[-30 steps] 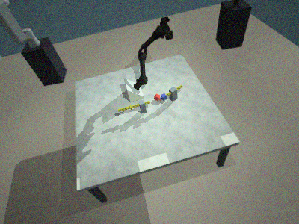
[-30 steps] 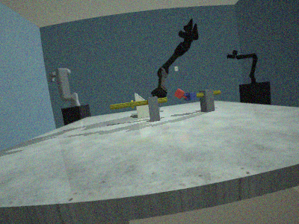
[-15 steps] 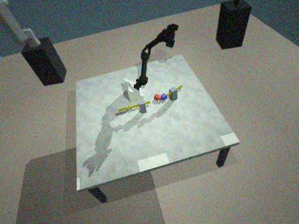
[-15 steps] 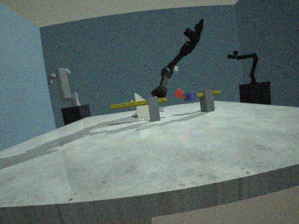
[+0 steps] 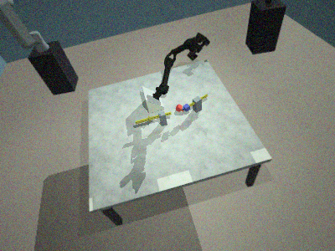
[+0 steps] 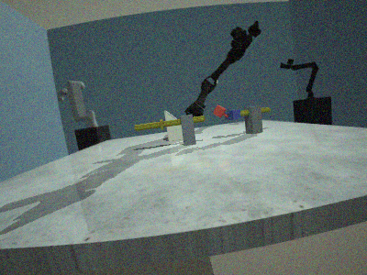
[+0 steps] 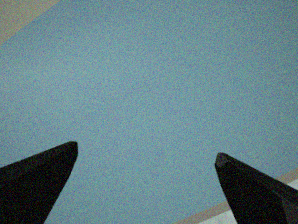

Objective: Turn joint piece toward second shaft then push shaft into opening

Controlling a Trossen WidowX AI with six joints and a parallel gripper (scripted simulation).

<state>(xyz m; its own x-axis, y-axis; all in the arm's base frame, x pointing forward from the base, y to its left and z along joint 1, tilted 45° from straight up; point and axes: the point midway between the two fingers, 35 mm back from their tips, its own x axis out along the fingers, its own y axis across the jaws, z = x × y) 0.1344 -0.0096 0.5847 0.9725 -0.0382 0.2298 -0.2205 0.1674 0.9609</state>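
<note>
The red tip is 13 cm ahead of my gripper tip, 22 cm to the right of it and 40 cm below it.
</note>
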